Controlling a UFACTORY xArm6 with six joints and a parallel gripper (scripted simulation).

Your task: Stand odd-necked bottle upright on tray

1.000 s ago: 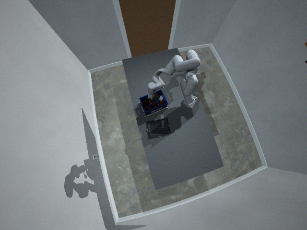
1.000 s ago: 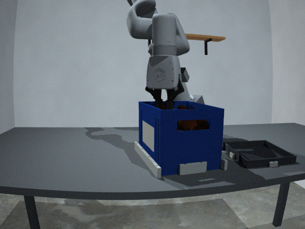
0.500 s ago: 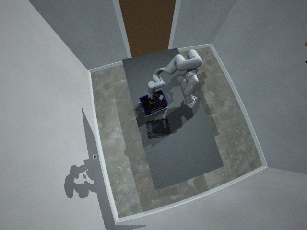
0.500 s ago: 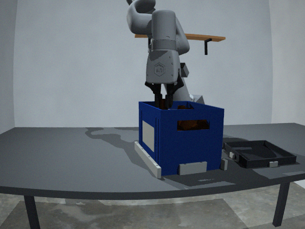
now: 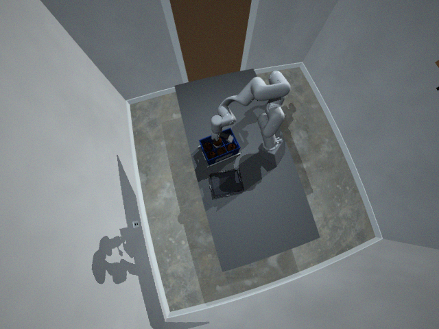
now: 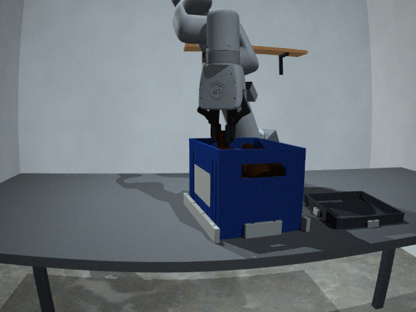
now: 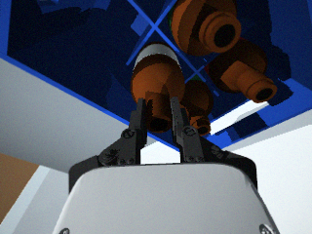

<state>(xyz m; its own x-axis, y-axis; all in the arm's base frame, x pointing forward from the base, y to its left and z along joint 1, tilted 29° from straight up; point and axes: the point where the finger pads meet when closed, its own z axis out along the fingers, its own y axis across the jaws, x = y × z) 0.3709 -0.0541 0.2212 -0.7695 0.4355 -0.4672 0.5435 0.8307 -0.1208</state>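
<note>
The bottle lies 70 mm below my hand. Also, from my hand: blue crate (10 mm behind, 40 mm to the left, 110 mm below); then dark tray (10 mm ahead, 330 mm to the left, 180 mm below).
</note>
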